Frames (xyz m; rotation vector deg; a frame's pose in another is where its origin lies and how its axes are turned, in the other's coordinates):
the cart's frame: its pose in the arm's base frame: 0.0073 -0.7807 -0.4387 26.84 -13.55 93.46
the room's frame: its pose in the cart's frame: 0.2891 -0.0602 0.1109 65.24 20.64 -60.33
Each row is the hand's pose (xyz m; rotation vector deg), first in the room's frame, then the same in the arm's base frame.
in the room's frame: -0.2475 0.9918 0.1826 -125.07 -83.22 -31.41
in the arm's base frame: 0.1663 -0.3172 0.7833 -51.38 -49.06 12.33
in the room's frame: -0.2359 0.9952 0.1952 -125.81 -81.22 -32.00
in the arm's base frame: 0.1822 -0.3100 0.7828 -52.40 -47.85 13.05
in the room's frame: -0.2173 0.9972 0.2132 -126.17 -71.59 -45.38
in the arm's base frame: 0.2056 -0.2995 0.7786 -59.67 -37.94 9.21
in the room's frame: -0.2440 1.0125 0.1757 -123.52 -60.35 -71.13
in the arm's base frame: 0.1614 -0.3019 0.7984 -71.42 -24.01 -3.17
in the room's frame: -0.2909 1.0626 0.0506 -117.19 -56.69 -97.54
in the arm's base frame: 0.0284 -0.2764 0.8435 -80.72 -15.69 -20.80
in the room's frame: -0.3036 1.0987 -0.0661 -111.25 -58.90 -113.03
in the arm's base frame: -0.0850 -0.2329 0.8616 -84.33 -13.85 -33.50
